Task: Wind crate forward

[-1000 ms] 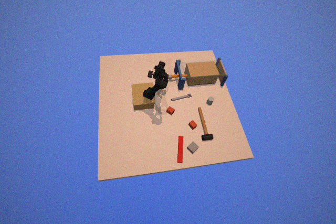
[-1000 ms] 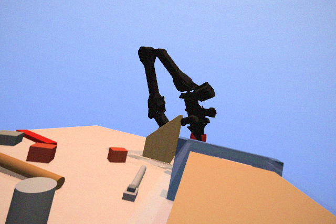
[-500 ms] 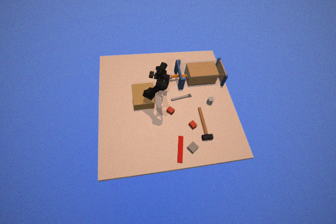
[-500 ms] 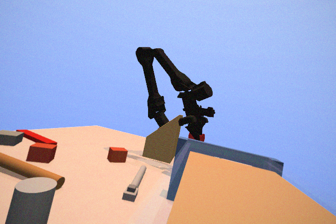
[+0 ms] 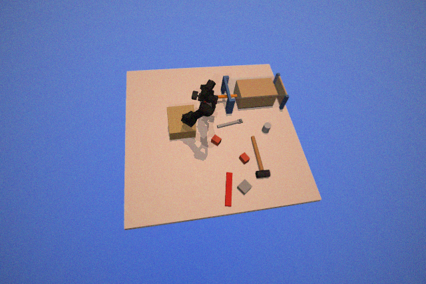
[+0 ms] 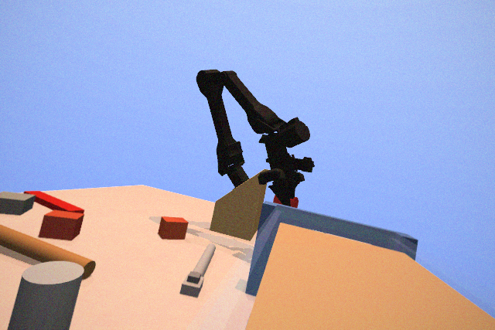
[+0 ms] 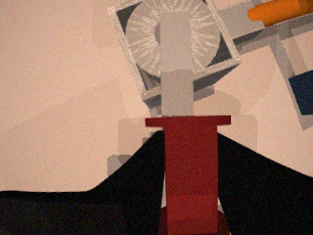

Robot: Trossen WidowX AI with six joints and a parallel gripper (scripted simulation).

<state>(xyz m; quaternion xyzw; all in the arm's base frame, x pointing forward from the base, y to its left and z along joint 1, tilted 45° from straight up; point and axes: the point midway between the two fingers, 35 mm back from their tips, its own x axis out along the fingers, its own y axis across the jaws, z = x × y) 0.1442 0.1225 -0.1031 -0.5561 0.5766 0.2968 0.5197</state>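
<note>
Now: the blue steel frame 190 mm ahead of my gripper tip, 80 mm to the left of it and 30 mm below it. Also, from my gripper tip: grey winch (100 mm below, 70 mm to the left, 10 mm ahead); red knob (20 mm to the right, 10 mm behind); winch handle (30 mm below, 20 mm to the left, 10 mm ahead).
</note>
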